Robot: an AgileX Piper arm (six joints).
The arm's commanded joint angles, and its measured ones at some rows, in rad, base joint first. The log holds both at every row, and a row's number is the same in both.
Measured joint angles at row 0:
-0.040, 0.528, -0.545, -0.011, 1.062, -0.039
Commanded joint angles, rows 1 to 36:
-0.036, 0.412, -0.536, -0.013, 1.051, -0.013
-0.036, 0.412, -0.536, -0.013, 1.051, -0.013
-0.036, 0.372, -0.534, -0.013, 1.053, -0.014
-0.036, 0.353, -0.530, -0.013, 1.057, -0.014
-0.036, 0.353, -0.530, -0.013, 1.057, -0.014
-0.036, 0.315, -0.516, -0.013, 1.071, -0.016
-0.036, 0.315, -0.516, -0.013, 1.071, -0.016
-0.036, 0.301, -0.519, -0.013, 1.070, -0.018
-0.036, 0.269, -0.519, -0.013, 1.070, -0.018
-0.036, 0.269, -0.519, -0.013, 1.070, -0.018
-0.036, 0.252, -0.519, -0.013, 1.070, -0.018
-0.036, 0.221, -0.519, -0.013, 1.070, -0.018
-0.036, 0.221, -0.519, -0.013, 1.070, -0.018
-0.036, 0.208, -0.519, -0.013, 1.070, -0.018
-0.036, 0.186, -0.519, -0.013, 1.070, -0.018
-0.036, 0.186, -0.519, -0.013, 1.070, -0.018
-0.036, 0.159, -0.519, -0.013, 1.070, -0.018
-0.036, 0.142, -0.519, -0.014, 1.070, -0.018
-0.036, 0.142, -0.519, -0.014, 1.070, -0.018
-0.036, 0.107, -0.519, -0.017, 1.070, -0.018
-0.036, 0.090, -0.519, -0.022, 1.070, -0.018
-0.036, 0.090, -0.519, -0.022, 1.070, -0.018
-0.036, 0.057, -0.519, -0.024, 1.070, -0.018
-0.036, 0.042, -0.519, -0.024, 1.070, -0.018
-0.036, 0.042, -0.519, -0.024, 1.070, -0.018
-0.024, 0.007, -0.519, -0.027, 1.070, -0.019
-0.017, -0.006, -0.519, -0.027, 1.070, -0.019
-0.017, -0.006, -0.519, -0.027, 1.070, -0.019
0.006, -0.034, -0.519, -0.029, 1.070, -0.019
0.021, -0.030, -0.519, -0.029, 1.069, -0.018
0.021, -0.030, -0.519, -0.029, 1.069, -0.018
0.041, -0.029, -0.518, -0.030, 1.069, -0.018
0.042, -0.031, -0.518, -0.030, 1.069, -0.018
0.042, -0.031, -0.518, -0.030, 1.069, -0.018
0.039, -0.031, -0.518, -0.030, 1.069, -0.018
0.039, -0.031, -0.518, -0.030, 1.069, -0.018
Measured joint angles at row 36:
0.038, -0.005, -0.522, -0.019, 1.070, -0.019
